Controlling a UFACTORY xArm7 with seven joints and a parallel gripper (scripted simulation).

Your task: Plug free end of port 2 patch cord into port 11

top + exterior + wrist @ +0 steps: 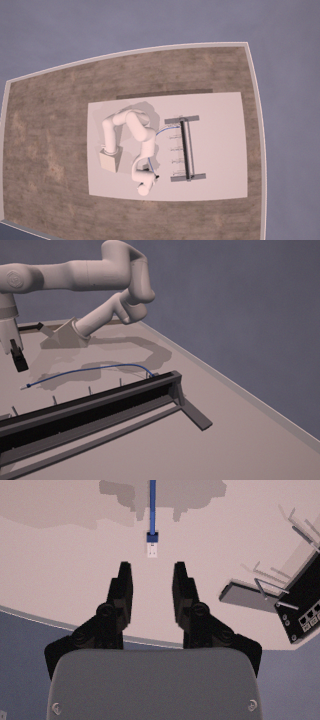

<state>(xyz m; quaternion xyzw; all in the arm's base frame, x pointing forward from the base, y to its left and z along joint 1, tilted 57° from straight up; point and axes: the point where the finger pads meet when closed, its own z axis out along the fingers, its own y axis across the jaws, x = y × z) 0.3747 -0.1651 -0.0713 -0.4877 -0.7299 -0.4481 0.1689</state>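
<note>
My hand is 1 cm short of the plug, 2 cm to the left of it and 9 cm above it.
</note>
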